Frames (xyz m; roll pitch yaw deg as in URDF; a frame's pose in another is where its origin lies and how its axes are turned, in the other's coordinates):
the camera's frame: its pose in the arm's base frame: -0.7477 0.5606 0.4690 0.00 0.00 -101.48
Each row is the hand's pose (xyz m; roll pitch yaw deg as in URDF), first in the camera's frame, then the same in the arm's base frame.
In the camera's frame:
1: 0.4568 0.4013 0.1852 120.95 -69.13 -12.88
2: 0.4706 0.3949 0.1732 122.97 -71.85 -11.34
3: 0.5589 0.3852 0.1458 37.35 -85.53 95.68
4: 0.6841 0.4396 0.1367 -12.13 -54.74 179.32
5: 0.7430 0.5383 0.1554 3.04 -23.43 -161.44
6: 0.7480 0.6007 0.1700 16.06 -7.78 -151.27
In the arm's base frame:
1: -0.4453 0.0331 0.6542 120.95 -69.13 -114.36
2: -0.4544 0.0208 0.6422 122.97 -71.85 -112.82
3: -0.4814 -0.0638 0.6148 37.35 -85.53 -5.80
4: -0.4530 -0.1973 0.6057 -12.13 -54.74 77.84
5: -0.3680 -0.2747 0.6244 3.04 -23.43 97.08
6: -0.3079 -0.2920 0.6390 16.06 -7.78 107.25

